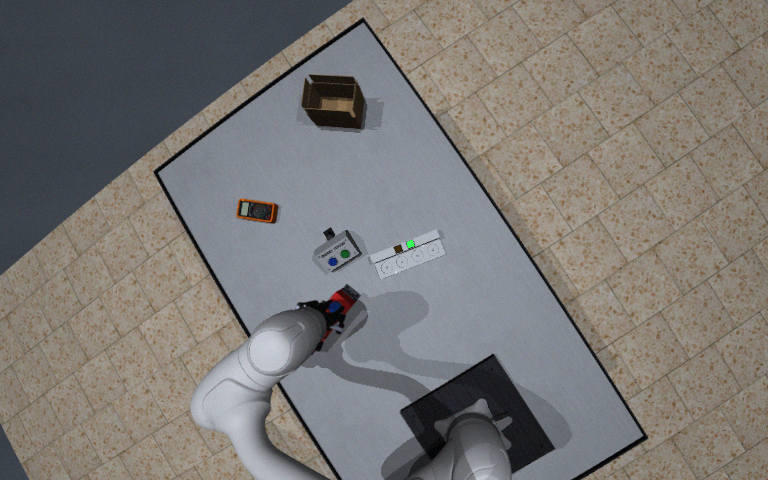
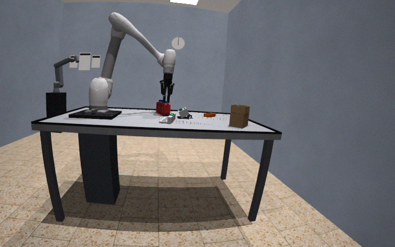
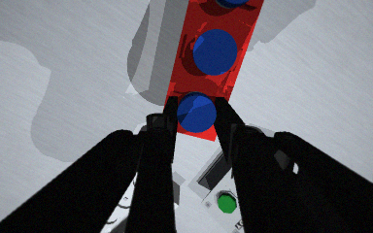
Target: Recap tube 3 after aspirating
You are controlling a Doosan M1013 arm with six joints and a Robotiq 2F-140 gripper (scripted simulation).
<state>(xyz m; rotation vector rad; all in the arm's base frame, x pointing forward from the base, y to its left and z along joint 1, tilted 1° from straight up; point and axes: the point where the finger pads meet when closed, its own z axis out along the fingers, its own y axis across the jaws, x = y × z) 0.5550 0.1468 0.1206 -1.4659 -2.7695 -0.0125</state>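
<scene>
The blue cap lies 5 cm to the left of my hand, 3 cm below it and 2 cm behind it. Round my hand: key housing: 14 cm ahead, 9 cm below, 7 cm to the right; then green ready key: 12 cm ahead, 9 cm to the right, 7 cm below; then blue cycle key: 12 cm ahead, 7 cm below, 5 cm to the right.
</scene>
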